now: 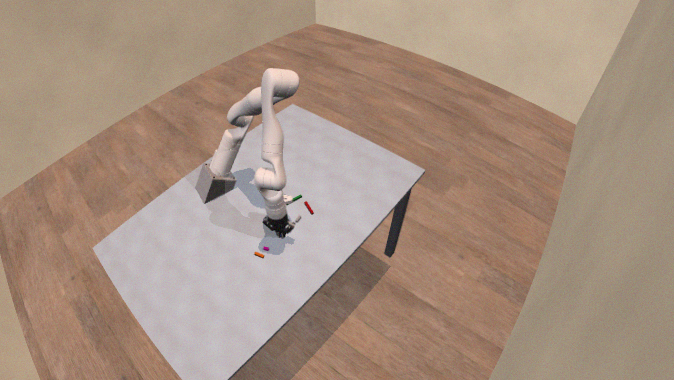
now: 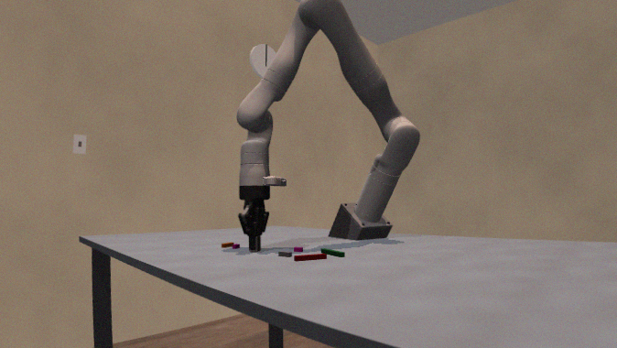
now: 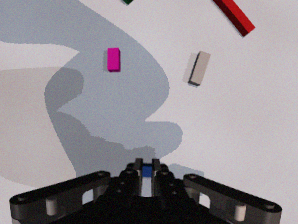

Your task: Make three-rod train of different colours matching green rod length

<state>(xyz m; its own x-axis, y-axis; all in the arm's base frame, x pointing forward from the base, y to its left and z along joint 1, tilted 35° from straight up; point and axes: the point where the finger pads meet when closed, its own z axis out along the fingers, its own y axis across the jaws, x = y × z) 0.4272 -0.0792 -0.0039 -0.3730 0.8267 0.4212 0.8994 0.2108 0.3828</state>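
The grey rod is 110 mm to the left of my hand and 10 mm below it. Also, from my hand: red rod 10 mm ahead, 180 mm to the left, 10 mm below; then blue rod 10 mm below; then orange rod 10 mm behind, 120 mm to the right, 10 mm below.
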